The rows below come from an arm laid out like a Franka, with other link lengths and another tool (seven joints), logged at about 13 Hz.
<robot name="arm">
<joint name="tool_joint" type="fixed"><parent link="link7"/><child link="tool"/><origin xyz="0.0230 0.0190 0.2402" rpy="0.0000 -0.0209 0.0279"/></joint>
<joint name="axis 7" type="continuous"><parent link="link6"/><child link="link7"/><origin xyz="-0.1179 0.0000 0.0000" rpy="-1.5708 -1.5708 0.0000"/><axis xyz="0 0 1"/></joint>
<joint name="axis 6" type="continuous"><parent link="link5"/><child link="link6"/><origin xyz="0.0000 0.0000 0.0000" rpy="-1.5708 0.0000 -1.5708"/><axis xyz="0 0 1"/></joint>
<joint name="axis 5" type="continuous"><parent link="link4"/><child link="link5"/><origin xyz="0.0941 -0.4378 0.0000" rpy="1.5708 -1.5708 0.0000"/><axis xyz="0 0 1"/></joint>
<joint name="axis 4" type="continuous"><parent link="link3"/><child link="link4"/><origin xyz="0.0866 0.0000 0.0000" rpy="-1.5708 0.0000 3.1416"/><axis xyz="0 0 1"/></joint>
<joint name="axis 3" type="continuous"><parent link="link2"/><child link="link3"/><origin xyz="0.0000 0.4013 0.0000" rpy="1.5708 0.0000 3.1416"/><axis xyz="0 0 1"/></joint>
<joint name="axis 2" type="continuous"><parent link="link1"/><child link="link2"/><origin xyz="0.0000 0.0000 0.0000" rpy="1.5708 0.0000 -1.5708"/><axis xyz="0 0 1"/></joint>
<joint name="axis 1" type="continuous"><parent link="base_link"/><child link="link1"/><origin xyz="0.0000 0.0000 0.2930" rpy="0.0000 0.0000 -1.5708"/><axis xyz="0 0 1"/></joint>
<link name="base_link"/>
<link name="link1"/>
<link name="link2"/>
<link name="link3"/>
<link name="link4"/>
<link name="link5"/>
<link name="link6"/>
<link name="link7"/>
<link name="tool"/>
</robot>
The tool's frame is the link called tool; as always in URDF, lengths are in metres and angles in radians. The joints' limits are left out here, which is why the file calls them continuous.
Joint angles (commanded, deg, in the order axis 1, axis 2, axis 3, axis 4, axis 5, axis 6, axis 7), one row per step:
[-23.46, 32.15, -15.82, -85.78, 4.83, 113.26, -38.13]
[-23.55, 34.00, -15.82, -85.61, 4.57, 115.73, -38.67]
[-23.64, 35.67, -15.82, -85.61, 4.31, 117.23, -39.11]
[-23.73, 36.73, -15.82, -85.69, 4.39, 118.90, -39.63]
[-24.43, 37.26, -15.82, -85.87, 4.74, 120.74, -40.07]
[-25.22, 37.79, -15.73, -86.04, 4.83, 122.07, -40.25]
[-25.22, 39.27, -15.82, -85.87, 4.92, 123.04, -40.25]
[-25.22, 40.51, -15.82, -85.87, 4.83, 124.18, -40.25]
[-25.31, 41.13, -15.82, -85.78, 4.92, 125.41, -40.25]
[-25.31, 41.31, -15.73, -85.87, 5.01, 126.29, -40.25]
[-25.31, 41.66, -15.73, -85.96, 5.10, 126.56, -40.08]
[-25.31, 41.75, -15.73, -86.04, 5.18, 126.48, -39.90]
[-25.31, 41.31, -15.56, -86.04, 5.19, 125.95, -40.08]
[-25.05, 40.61, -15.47, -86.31, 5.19, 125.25, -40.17]
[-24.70, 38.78, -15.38, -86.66, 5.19, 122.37, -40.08]
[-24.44, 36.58, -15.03, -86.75, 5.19, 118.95, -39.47]
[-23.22, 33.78, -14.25, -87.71, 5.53, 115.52, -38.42]
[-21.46, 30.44, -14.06, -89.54, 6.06, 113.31, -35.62]
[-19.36, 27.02, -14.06, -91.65, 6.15, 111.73, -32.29]
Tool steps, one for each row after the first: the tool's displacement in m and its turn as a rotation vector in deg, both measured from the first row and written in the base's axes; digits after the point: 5 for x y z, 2 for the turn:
[0.00633, -0.00778, -0.01935, -1.04, -0.18, 0.78]
[0.00800, -0.01232, -0.03967, -1.43, 0.35, 1.39]
[0.01092, -0.01653, -0.05220, -1.91, 0.07, 1.92]
[0.00922, -0.02754, -0.05800, -2.50, -0.89, 1.61]
[0.00499, -0.03780, -0.06469, -2.92, -1.34, 1.12]
[0.00557, -0.04007, -0.08207, -3.01, -0.89, 1.13]
[0.00631, -0.04176, -0.09738, -3.26, -0.59, 1.32]
[0.00871, -0.04527, -0.10300, -3.80, -1.08, 1.31]
[0.01139, -0.04590, -0.10487, -4.13, -1.59, 1.40]
[0.01076, -0.04564, -0.11020, -4.06, -1.46, 1.19]
[0.00971, -0.04486, -0.11243, -3.89, -1.31, 0.94]
[0.01059, -0.04238, -0.10766, -3.62, -1.36, 1.18]
[0.01149, -0.03677, -0.10174, -3.24, -1.28, 1.48]
[0.00790, -0.02548, -0.08482, -1.91, -0.51, 1.48]
[0.00532, -0.01178, -0.06192, -0.45, 0.06, 1.11]
[0.00920, 0.02068, -0.03953, 1.64, 0.54, 1.38]
[0.01038, 0.05377, -0.01472, 2.92, 0.40, -0.07]
[0.01032, 0.08723, 0.00938, 3.53, 0.29, -1.60]

